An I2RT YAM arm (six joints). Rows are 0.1 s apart.
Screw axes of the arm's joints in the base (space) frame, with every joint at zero. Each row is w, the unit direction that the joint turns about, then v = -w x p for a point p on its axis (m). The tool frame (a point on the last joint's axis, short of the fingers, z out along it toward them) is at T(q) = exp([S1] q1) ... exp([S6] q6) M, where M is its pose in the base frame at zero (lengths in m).
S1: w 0 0 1 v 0.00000 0.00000 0.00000
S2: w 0 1 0 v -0.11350 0.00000 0.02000
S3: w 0 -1 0 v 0.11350 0.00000 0.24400
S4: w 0 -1 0 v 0.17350 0.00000 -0.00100
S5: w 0 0 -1 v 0.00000 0.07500 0.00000
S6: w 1 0 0 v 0.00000 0.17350 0.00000
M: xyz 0.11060 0.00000 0.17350 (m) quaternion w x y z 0.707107 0 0.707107 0
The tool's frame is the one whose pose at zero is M.
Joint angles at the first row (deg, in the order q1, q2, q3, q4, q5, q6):
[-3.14 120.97 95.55 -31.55 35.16 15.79]
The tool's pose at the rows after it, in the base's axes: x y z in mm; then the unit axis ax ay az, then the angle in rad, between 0 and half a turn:
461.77 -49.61 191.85 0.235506 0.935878 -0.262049 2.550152
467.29 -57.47 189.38 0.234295 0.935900 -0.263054 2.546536
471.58 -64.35 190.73 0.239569 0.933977 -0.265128 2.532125
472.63 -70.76 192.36 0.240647 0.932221 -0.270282 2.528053
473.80 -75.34 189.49 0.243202 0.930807 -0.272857 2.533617
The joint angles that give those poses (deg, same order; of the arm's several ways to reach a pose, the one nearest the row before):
[-3.70 122.72 96.09 -31.07 33.54 14.57]
[-4.64 124.03 97.45 -30.30 33.10 13.37]
[-5.43 124.77 98.67 -29.56 33.06 12.86]
[-6.18 124.94 99.15 -29.17 33.23 12.01]
[-6.70 125.56 99.51 -29.04 33.32 11.84]

